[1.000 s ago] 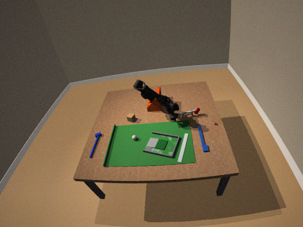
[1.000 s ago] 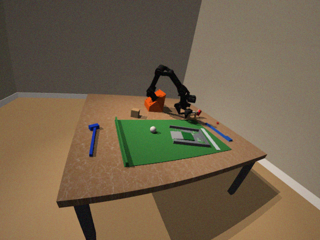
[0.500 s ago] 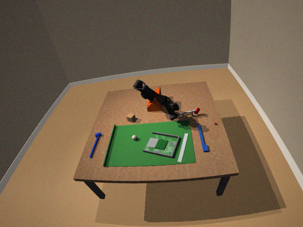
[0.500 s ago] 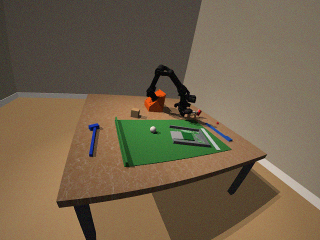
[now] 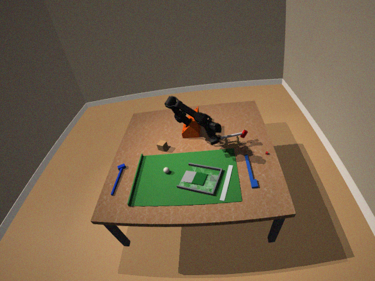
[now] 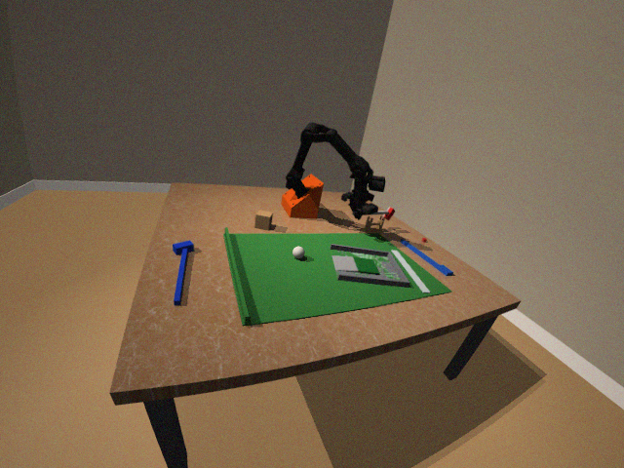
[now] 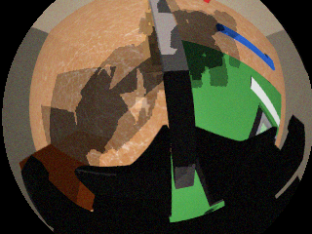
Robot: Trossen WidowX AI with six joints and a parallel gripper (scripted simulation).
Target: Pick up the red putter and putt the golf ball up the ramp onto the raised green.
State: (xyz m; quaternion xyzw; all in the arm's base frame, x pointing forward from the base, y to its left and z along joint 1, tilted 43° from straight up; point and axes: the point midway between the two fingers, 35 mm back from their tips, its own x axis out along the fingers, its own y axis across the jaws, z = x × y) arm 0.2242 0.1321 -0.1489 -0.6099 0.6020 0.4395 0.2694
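The red putter is 3 cm behind my gripper tip, 11 cm to the left of it and 2 cm above it. The rest, counted from my gripper tip: golf ball (21 cm ahead, 35 cm to the right, 4 cm below); wooden stand (3 cm behind, 13 cm to the left, 4 cm below); white bar (33 cm ahead, 6 cm to the left, 6 cm below).
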